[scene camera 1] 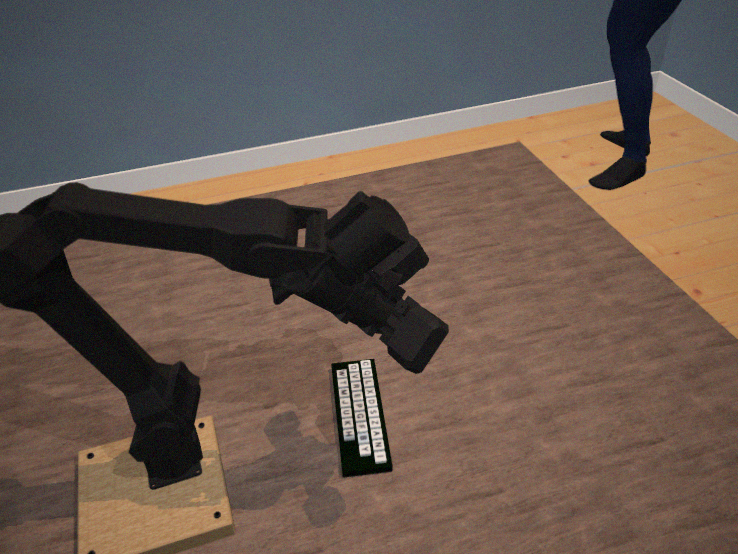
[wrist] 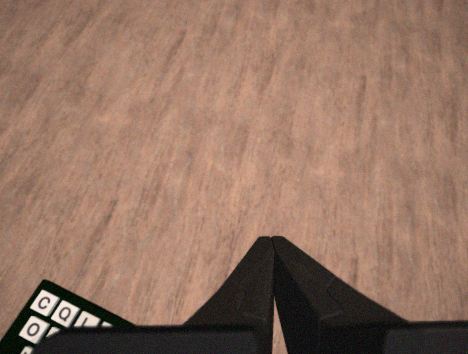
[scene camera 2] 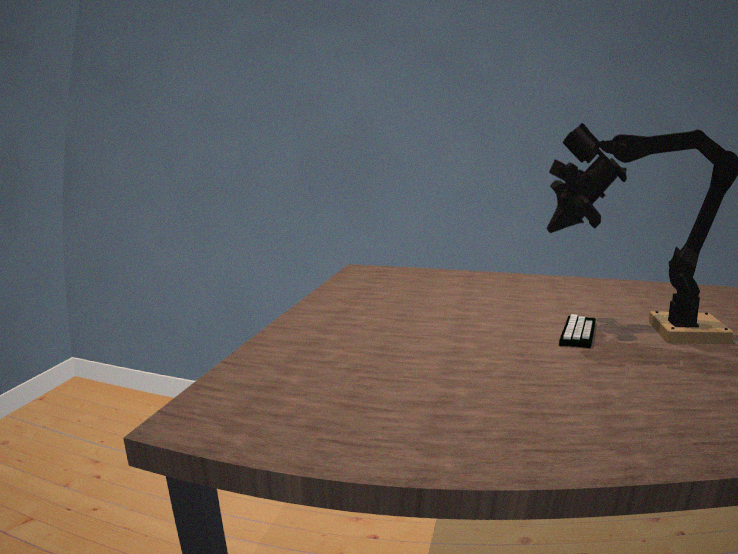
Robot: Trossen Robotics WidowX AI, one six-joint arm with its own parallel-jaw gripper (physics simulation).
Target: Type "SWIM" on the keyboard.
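Seen in the pictures: gripper, between the fingertips: [wrist: 270,248] [scene camera 2: 548,231]; arm's base, origin of its link: [scene camera 1: 173,462] [scene camera 2: 683,323].
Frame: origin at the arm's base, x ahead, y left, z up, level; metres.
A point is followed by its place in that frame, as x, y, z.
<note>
A small black keyboard [scene camera 1: 359,400] @[0.261, 0.017, -0.010] [scene camera 2: 577,331] @[0.267, 0.045, -0.009] [wrist: 43,302] @[0.293, 0.080, -0.008] with three rows of white letter keys lies flat on the table. In scene camera 1, the W key [scene camera 1: 340,373] @[0.252, 0.075, -0.008] is at the far end of the left row, with the M key [scene camera 1: 343,392] @[0.244, 0.038, -0.008] two keys nearer. The S key [scene camera 1: 373,412] @[0.272, -0.012, -0.008] is midway along the right row, and the I key [scene camera 1: 380,456] @[0.255, -0.085, -0.008] is at its near end. In the wrist view the C, Q and O keys show at bottom left; the gripper hides others. My gripper [scene camera 1: 417,367] [scene camera 2: 549,230] @[0.329, -0.059, 0.163] [wrist: 270,248] @[0.329, -0.059, 0.163] is shut and empty, tilted downward well above the table, off the keyboard's C end.
The brown wooden table [scene camera 1: 536,357] @[0.546, 0.011, -0.026] [scene camera 2: 357,387] @[0.630, 0.339, -0.026] [wrist: 225,125] @[0.503, -0.024, -0.026] carries the arm's pale wooden base plate [scene camera 1: 113,530] @[-0.079, -0.071, 0.000] [scene camera 2: 700,337] @[-0.026, 0.063, -0.013] beside the keyboard. A person [scene camera 1: 634,89] in dark blue trousers stands on the floor beyond the table's edge in scene camera 1.
</note>
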